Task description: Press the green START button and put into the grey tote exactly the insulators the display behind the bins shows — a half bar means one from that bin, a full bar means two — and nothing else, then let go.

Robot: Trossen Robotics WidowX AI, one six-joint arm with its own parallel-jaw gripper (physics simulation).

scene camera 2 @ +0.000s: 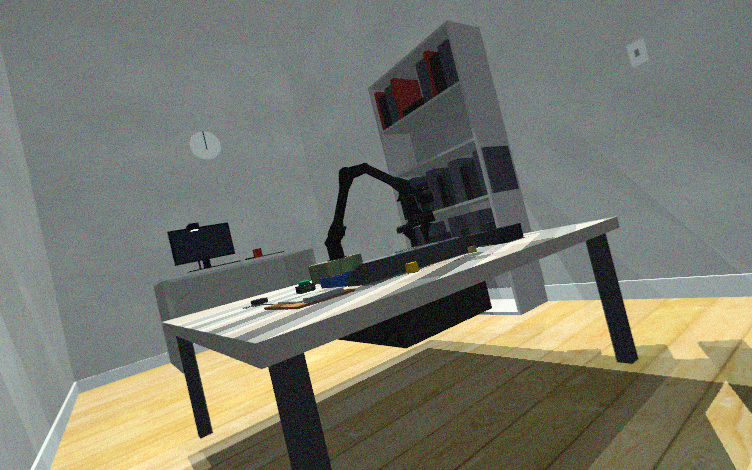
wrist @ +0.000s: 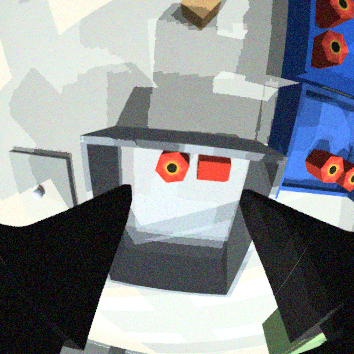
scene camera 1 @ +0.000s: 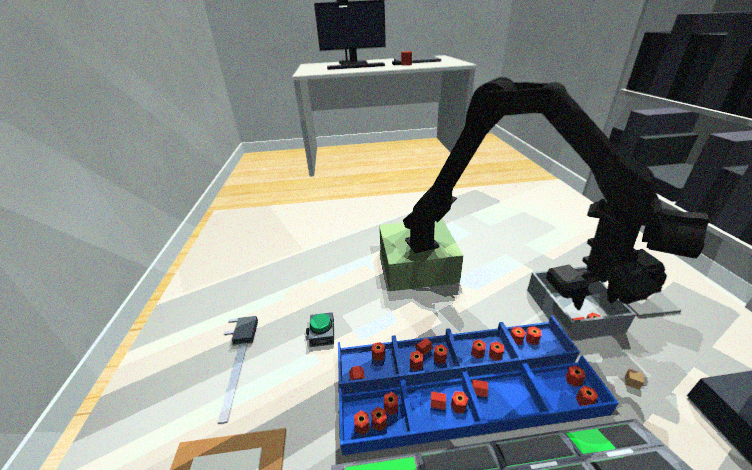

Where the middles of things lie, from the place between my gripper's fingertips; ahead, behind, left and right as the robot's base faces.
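Labels:
I find the grey tote (wrist: 189, 237) 40 mm below my hand, 50 mm behind it and 20 mm to the left of it. The wooden board (scene camera 1: 272, 442) is 50 mm below my hand, 710 mm to the right of it and 100 mm ahead of it, while the grey tool (scene camera 1: 244, 332), again counted from my hand, is 50 mm below, 690 mm to the right and 160 mm behind.

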